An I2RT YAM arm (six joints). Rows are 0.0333 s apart.
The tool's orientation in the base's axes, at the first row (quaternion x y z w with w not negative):
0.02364 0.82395 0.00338 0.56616
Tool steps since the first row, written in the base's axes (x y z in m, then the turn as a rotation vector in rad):
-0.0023 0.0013 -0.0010 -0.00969 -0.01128 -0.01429
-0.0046 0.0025 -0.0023 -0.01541 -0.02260 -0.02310
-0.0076 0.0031 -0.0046 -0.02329 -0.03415 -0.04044
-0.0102 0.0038 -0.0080 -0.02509 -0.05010 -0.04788
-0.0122 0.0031 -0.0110 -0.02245 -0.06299 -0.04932
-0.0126 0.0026 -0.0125 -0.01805 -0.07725 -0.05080
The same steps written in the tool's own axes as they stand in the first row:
0.0018 0.0012 -0.0018 0.01631 -0.01207 -0.00367
0.0039 0.0023 -0.0035 0.02609 -0.02386 -0.00561
0.0071 0.0027 -0.0055 0.04460 -0.03624 -0.00649
0.0113 0.0032 -0.0067 0.05150 -0.05247 -0.00517
0.0148 0.0023 -0.0075 0.05134 -0.06530 -0.00191
0.0163 0.0018 -0.0073 0.05054 -0.07944 0.00303

